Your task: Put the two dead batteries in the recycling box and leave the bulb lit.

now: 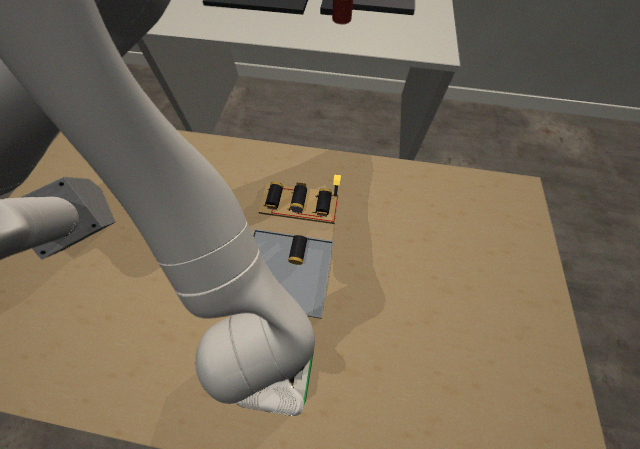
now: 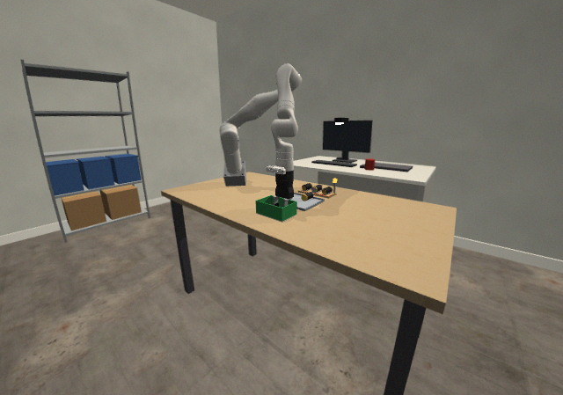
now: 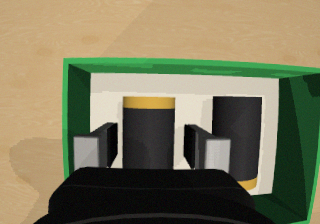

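Right now my hand is 3 cm past the green recycling box and 2 cm above it. From my hand the other things lie so: grey tray 5 cm behind, 19 cm to the left, 3 cm below.
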